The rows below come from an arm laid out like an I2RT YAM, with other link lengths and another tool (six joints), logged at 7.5 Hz.
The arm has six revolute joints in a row. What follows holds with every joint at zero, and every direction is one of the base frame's. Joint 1 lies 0.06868 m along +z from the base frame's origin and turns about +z. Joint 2 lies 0.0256 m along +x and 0.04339 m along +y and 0.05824 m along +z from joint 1 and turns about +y. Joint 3 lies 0.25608 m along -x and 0.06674 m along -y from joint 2 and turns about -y. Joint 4 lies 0.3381 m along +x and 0.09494 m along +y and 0.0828 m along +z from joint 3 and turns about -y. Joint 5 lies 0.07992 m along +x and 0.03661 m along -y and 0.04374 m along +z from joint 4 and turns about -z. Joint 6 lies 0.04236 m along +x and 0.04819 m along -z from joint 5 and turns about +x. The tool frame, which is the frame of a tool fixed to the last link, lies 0.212 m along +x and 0.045 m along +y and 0.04 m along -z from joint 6; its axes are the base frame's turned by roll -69.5, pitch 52.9 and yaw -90 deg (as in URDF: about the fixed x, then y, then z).
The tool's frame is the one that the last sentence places.
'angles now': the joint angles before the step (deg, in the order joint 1, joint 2, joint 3, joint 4, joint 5, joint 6). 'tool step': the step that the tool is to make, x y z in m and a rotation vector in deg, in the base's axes. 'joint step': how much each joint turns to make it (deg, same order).
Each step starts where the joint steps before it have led.
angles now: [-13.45, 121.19, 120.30, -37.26, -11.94, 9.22]
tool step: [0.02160, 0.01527, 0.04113, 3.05, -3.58, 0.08]
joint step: [0.88, 4.31, 9.85, -1.94, -1.60, 3.60]
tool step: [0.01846, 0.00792, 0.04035, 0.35, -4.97, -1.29]
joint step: [1.23, 1.50, 5.02, 1.84, 1.41, 2.56]
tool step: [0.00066, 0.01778, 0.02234, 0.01, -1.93, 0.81]
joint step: [1.41, -0.34, 1.78, -0.09, 0.35, 0.62]
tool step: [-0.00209, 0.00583, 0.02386, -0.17, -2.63, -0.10]
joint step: [0.53, -2.31, -1.45, 1.87, 0.44, 0.53]
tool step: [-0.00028, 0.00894, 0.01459, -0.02, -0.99, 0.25]
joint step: [0.78, 0.46, 2.41, -0.90, 0.43, 0.35]
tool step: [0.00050, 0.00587, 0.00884, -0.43, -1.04, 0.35]
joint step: [0.53, -0.10, 0.59, 0.37, 0.28, -0.18]
